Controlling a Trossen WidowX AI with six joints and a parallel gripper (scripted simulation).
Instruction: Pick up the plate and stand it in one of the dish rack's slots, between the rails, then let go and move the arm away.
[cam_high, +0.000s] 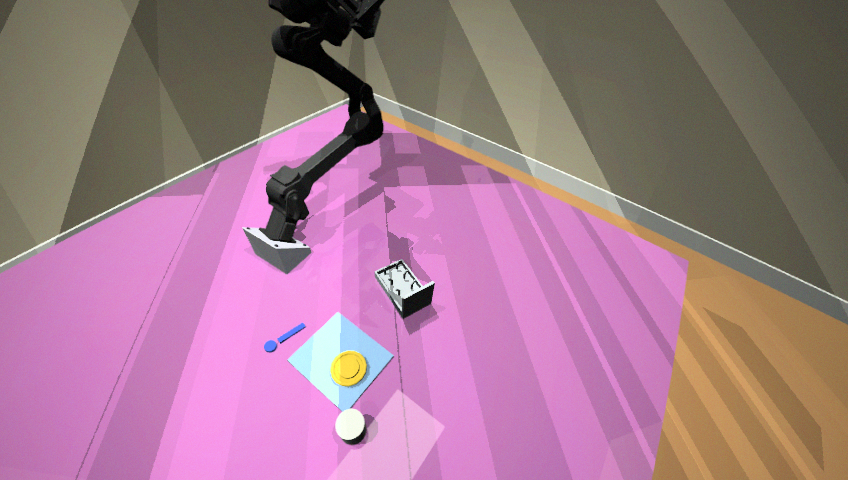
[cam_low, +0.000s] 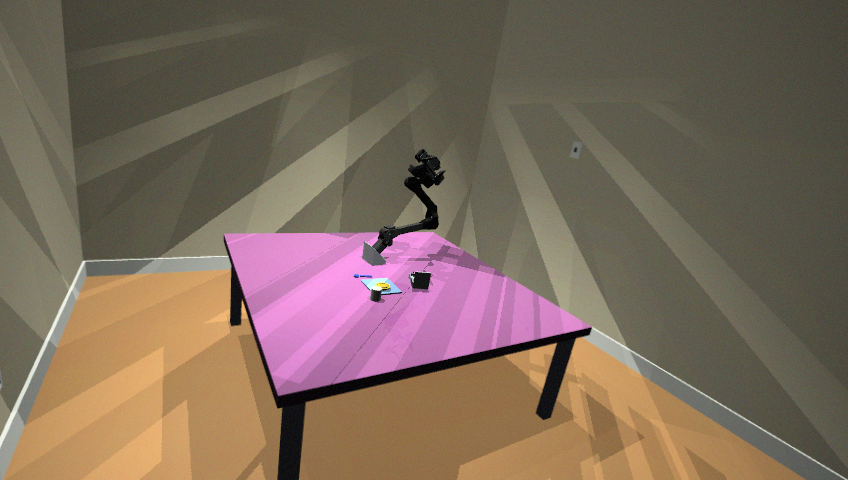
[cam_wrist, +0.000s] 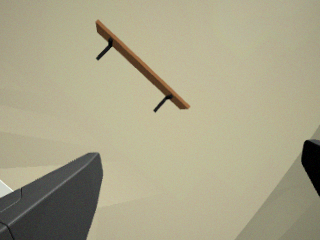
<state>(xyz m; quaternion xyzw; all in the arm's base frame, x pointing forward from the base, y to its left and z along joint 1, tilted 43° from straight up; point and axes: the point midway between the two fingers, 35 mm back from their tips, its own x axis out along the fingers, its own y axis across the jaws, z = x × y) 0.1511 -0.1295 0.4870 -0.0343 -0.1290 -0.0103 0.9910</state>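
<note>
Now: gripper tip 52 cm above the yellow plate, 30 cm to the left of it and 24 cm short of it. The rest, counted from my gripper tip: grey dish rack: 51 cm below, 19 cm ahead, 10 cm to the right; then light blue mat: 53 cm below, 30 cm to the right, 21 cm ahead; then blue spoon: 53 cm below, 36 cm to the right, 10 cm ahead.
</note>
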